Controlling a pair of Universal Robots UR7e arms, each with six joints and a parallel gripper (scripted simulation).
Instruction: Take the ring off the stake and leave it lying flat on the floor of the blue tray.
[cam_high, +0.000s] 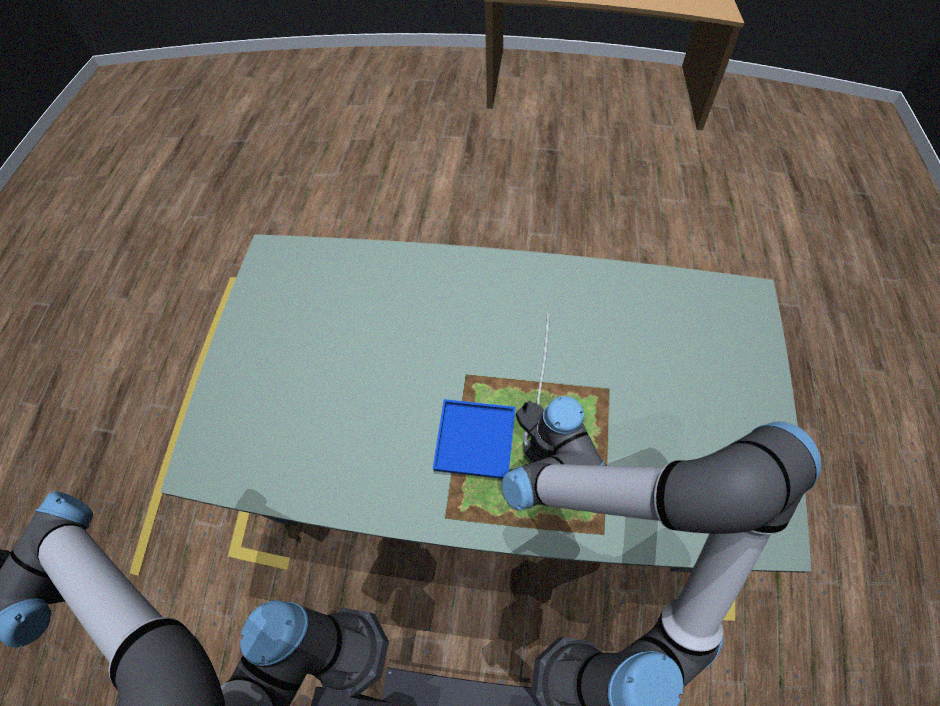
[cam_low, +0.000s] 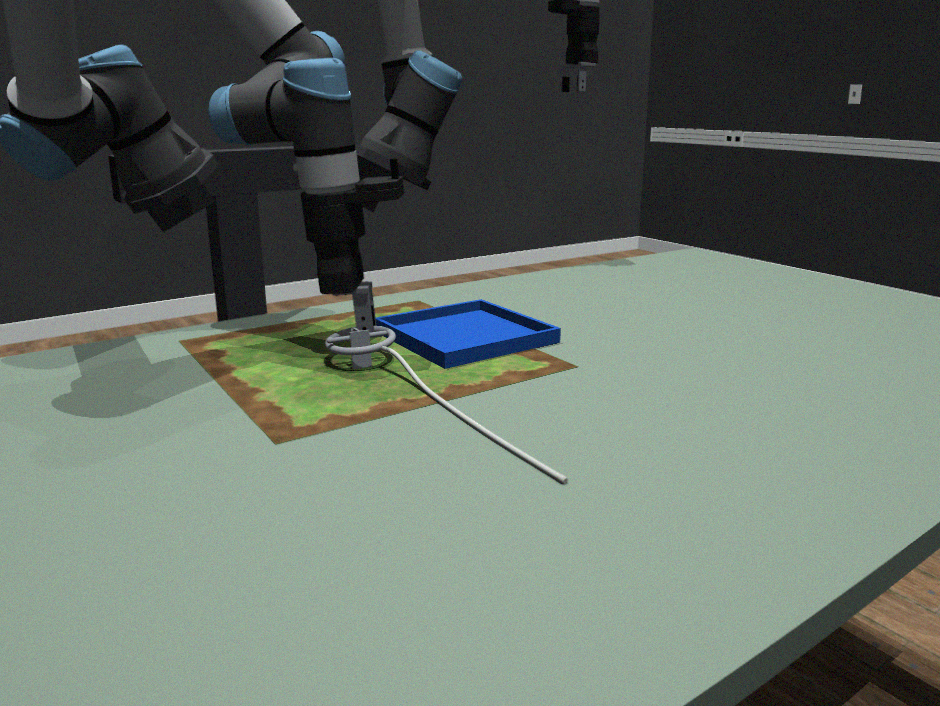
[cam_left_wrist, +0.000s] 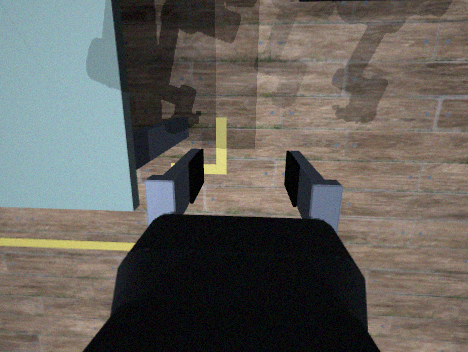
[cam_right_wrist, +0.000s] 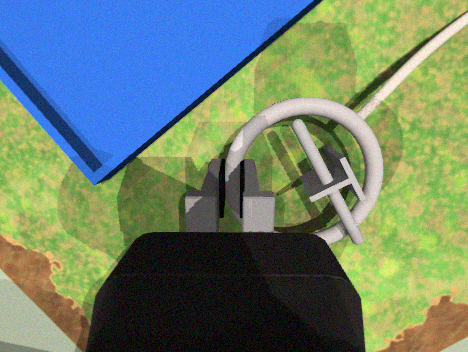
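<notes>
Now: right hand 30 mm short of the grey ring, 20 mm to the left of it and 20 mm above it. Also, from my right hand: grey stake: 50 mm ahead, 30 mm to the right, 20 mm below; brown mat: 10 mm ahead, 60 mm below; blue tray: 20 mm ahead, 150 mm to the left, 40 mm below.
</notes>
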